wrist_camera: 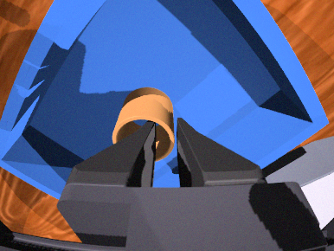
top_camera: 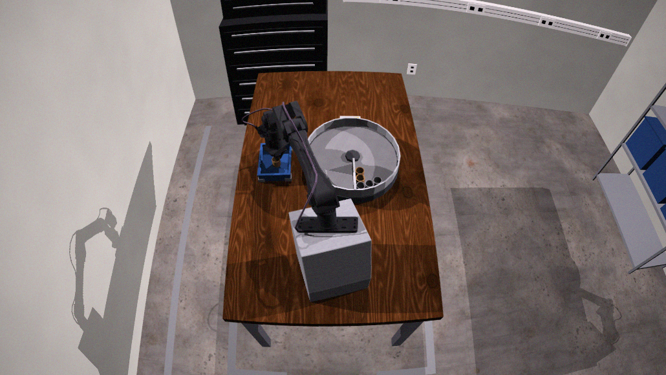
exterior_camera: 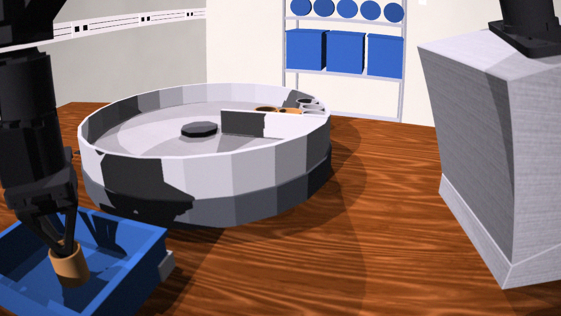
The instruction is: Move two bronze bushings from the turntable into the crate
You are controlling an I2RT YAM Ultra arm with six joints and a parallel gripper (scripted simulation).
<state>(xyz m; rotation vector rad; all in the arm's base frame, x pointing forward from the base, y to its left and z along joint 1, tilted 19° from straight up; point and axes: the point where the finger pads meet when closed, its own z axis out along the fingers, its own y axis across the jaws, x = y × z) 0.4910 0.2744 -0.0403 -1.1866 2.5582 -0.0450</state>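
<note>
My hand is 10 mm past the blue crate, 10 mm to the right of it and 10 mm above it. Also, from my hand: grey turntable: 30 mm ahead, 330 mm to the right, 20 mm above.
</note>
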